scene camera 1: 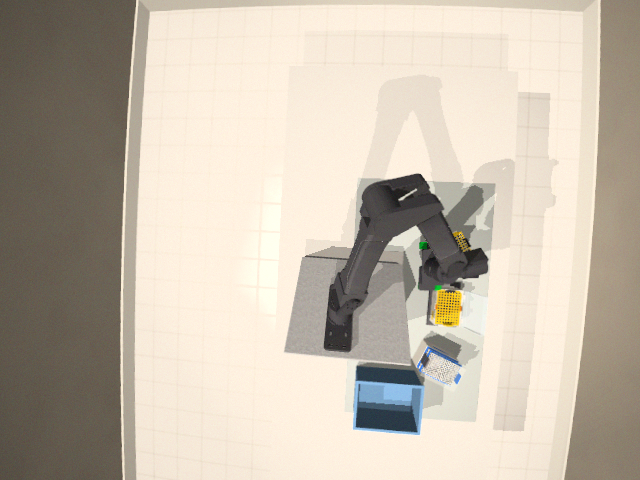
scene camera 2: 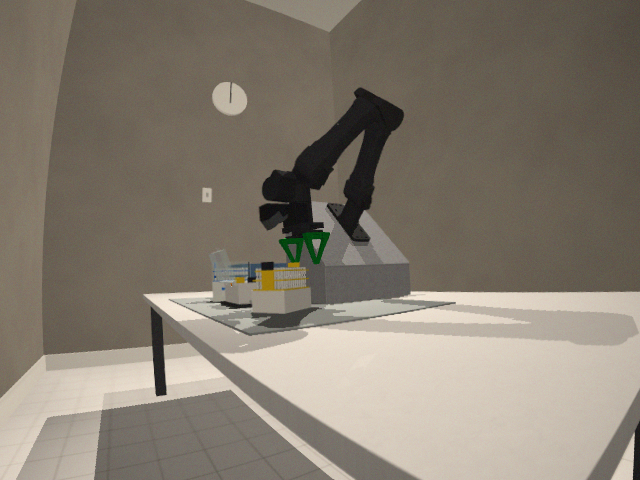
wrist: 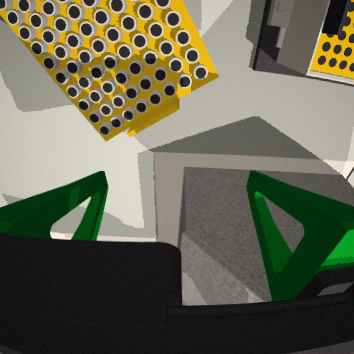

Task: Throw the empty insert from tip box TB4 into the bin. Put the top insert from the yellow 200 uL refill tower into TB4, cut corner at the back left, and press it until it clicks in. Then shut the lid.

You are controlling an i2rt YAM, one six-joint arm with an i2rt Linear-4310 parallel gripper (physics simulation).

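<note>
The yellow refill tower (scene camera 1: pixel 461 241) (scene camera 2: pixel 281 300) stands on the mat, partly hidden by the arm in the overhead view. Its top insert (wrist: pixel 125 52) is full of white-rimmed tips and fills the upper left of the wrist view. The open tip box, apparently TB4 (scene camera 2: pixel 238 293) (wrist: pixel 302 42), stands beside the tower, its label unreadable. A yellow insert (scene camera 1: pixel 448 308) (wrist: pixel 342 59) with dark holes sits in it. Its clear lid (scene camera 1: pixel 475 313) is folded back to the right in the overhead view. My gripper (scene camera 1: pixel 430 266) (scene camera 2: pixel 305 262) (wrist: pixel 176 178) is open and empty, above tower height and to the tower's side.
The blue bin (scene camera 1: pixel 354 408) stands at the bottom of the overhead view. A blue-and-white tip rack (scene camera 1: pixel 439 367) stands tilted in plan between box and bin. The grey sloped arm pedestal (scene camera 1: pixel 310 310) (scene camera 2: pixel 367 281) (wrist: pixel 215 200) is beside the mat (scene camera 1: pixel 454 408).
</note>
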